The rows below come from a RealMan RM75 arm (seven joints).
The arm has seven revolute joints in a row. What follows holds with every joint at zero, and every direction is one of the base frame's.
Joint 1 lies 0.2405 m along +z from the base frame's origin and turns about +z.
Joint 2 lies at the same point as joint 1 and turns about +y.
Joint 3 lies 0.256 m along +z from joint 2 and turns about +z.
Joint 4 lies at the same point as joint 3 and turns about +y.
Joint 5 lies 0.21 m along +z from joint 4 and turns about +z.
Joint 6 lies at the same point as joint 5 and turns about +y.
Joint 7 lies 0.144 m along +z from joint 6 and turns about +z.
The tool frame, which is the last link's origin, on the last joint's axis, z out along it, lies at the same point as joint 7; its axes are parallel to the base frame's.
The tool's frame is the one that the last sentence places.
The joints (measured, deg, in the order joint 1, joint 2, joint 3, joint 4, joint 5, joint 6, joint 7), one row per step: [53.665, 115.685, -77.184, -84.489, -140.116, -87.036, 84.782]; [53.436, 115.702, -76.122, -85.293, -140.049, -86.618, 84.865]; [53.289, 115.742, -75.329, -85.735, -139.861, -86.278, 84.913]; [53.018, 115.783, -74.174, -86.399, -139.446, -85.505, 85.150]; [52.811, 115.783, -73.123, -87.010, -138.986, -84.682, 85.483]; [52.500, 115.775, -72.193, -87.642, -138.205, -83.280, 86.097]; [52.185, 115.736, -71.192, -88.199, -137.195, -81.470, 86.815]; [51.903, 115.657, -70.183, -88.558, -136.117, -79.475, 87.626]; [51.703, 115.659, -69.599, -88.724, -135.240, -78.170, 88.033]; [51.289, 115.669, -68.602, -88.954, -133.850, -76.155, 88.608]
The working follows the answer.
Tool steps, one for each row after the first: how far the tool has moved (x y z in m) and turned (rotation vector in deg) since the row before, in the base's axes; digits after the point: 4 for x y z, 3 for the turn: [-0.0017, 0.0015, 0.0054, 1.172, 1.268, 0.113]; [-0.0012, 0.0011, 0.0035, 0.719, 1.033, 0.016]; [-0.0019, 0.0018, 0.0055, 1.211, 1.821, -0.034]; [-0.0022, 0.0017, 0.0054, 1.192, 1.806, -0.028]; [-0.0031, 0.0020, 0.0054, 1.387, 2.403, -0.025]; [-0.0037, 0.0025, 0.0062, 1.577, 2.869, -0.019]; [-0.0034, 0.0030, 0.0066, 1.609, 3.031, -0.163]; [-0.0023, 0.0015, 0.0036, 0.833, 2.014, 0.001]; [-0.0025, 0.0024, 0.0062, 1.316, 3.179, -0.128]
Tool pose at each row, in the base's axes (x y z in m, rotation vector in deg; rounded; the steps above come from the unrounded poses): [0.0170, 0.3963, 0.0330, -146.192, -63.574, -25.326]; [0.0152, 0.3979, 0.0384, -145.034, -62.688, -24.149]; [0.0141, 0.3989, 0.0420, -144.338, -61.989, -23.114]; [0.0121, 0.4007, 0.0474, -143.181, -60.708, -21.302]; [0.0099, 0.4024, 0.0528, -142.016, -59.453, -19.522]; [0.0068, 0.4044, 0.0583, -140.601, -57.883, -17.098]; [0.0031, 0.4069, 0.0645, -138.924, -56.056, -14.215]; [-0.0003, 0.4099, 0.0711, -137.223, -53.980, -11.252]; [-0.0025, 0.4114, 0.0747, -136.218, -52.805, -9.172]; [-0.0050, 0.4138, 0.0809, -134.639, -50.799, -5.987]

